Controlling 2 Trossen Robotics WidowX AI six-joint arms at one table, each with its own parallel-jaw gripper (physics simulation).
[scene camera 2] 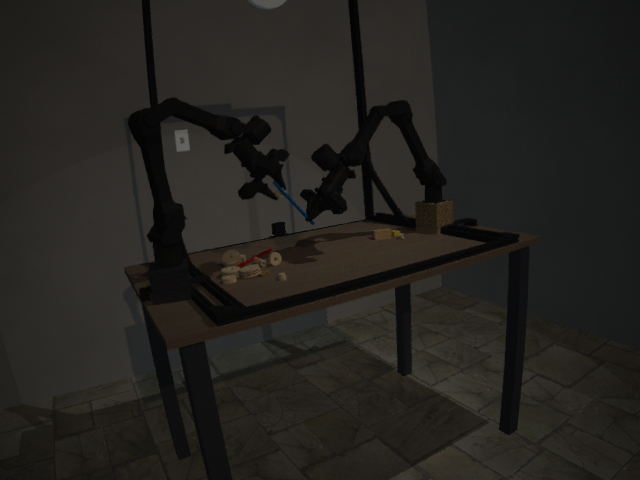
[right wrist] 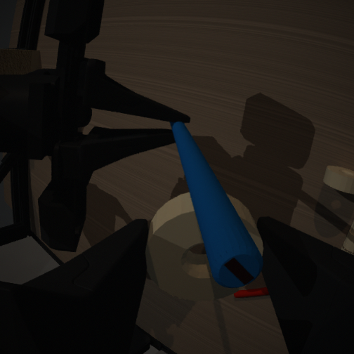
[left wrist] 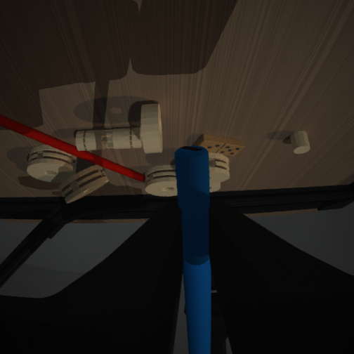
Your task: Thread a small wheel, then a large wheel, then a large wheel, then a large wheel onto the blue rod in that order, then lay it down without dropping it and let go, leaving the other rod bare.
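Frame: origin at the left arm's base, x ahead, y left, z up, level; millimetres.
Seen in the pictures: left gripper, fingertip midpoint: (scene camera 2: pixel 307 220); right gripper, fingertip midpoint: (scene camera 2: pixel 281 194); left arm's base, origin of the base link: (scene camera 2: pixel 433 201); right arm's base, origin of the base link: (scene camera 2: pixel 168 264).
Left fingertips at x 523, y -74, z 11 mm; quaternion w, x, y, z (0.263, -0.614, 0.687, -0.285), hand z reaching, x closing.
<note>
Pixels of each thing's top centre, then the offset from my left fingertips to it.
- red rod, middle of its top: (scene camera 2: pixel 250 258) dx +130, dy -143, dz -111 mm
- large wheel, middle of its top: (scene camera 2: pixel 230 251) dx +200, dy -137, dz -71 mm
- small pale cylinder, middle of its top: (scene camera 2: pixel 281 273) dx +178, dy +108, dz -102 mm
- orange block, middle of its top: (scene camera 2: pixel 381 229) dx -329, dy -12, dz -90 mm
- yellow piece, middle of its top: (scene camera 2: pixel 394 230) dx -391, dy -10, dz -105 mm
My left gripper (scene camera 2: pixel 309 219) (left wrist: pixel 193 212) (right wrist: pixel 187 127) is shut on the blue rod (scene camera 2: pixel 293 201) (left wrist: pixel 197 300) (right wrist: pixel 200 185) near its lower end, holding it slanted above the table. No wheel shows on the rod. My right gripper (scene camera 2: pixel 280 192) (right wrist: pixel 202 230) is shut on a small wheel (right wrist: pixel 170 240). In the right wrist view the rod's free end overlaps the wheel's face, right of its hole, not through it; the gap in depth is hard to tell. The red rod (scene camera 2: pixel 256 256) (left wrist: pixel 95 159) (right wrist: pixel 251 292) lies bare among loose wheels, such as a large wheel (scene camera 2: pixel 231 257) and another wheel (scene camera 2: pixel 275 258) (left wrist: pixel 151 128).
A domino-like tile (left wrist: pixel 220 145) lies by the wheels. A small pale cylinder (scene camera 2: pixel 281 276) (left wrist: pixel 300 142) stands apart. An orange block (scene camera 2: pixel 381 234) and a yellow piece (scene camera 2: pixel 395 233) lie toward the right arm base in the picture. A black frame (scene camera 2: pixel 330 290) runs along the table edge.
</note>
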